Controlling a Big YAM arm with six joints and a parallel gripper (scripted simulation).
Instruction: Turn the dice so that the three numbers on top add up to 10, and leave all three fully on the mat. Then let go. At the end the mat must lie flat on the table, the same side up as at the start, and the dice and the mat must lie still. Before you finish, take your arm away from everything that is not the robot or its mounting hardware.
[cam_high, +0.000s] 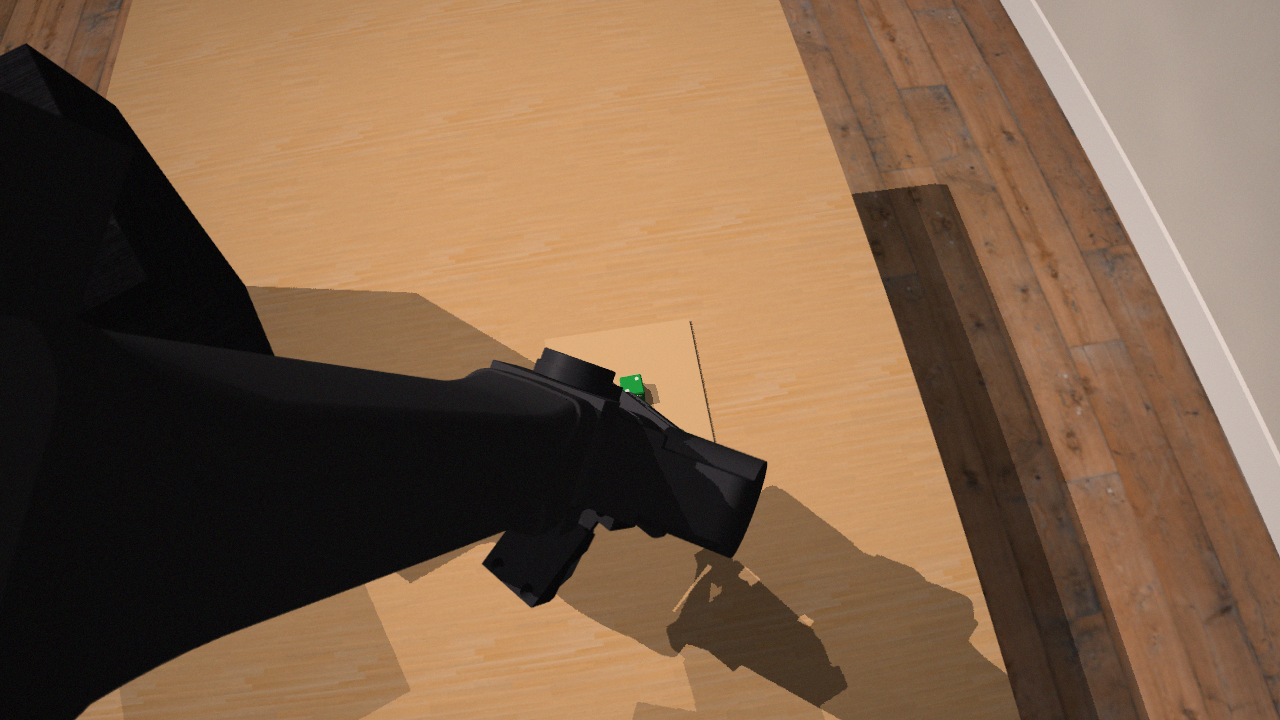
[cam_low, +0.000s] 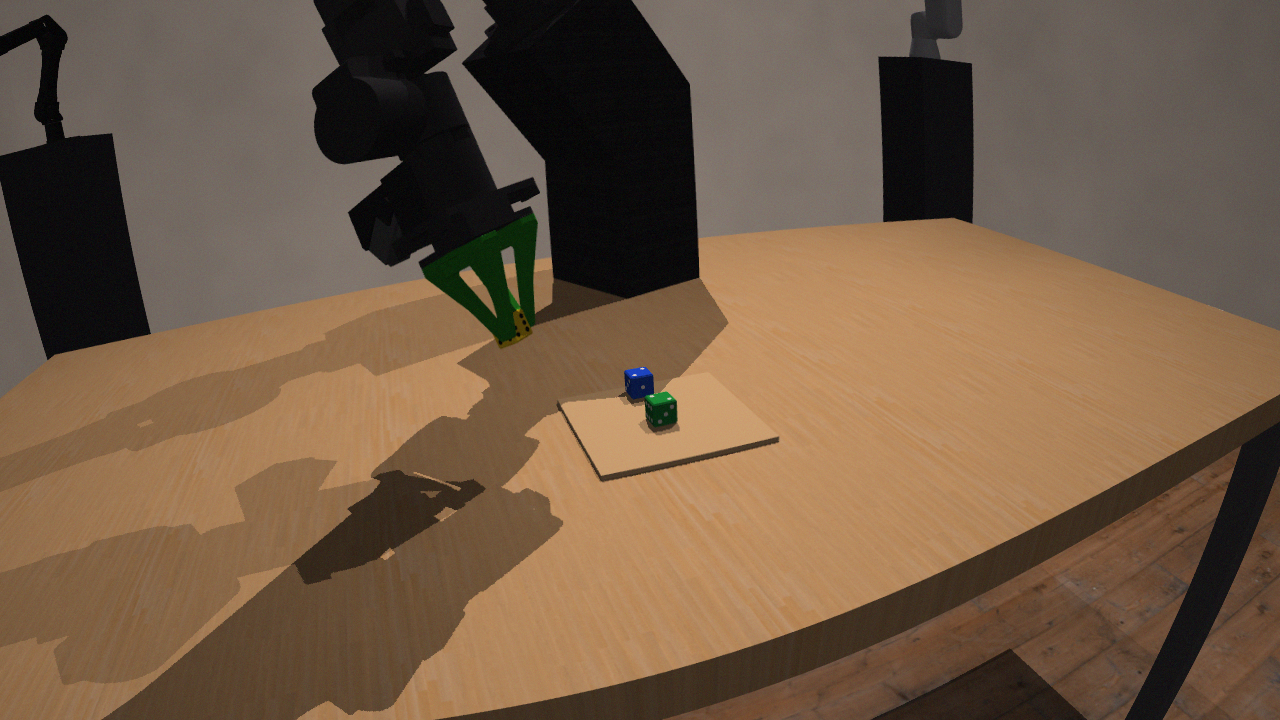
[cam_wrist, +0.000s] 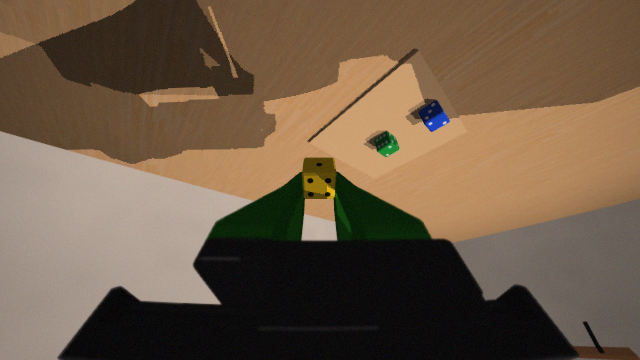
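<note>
Now: hand 110 mm to the right of the green die, 90 mm above it and 10 mm past it. The rest, counted from my hand: blue die: 110 mm to the left, 90 mm below, 60 mm behind; then tan mat: 110 mm to the left, 100 mm below, 10 mm behind; then yellow die: right at my hand.
</note>
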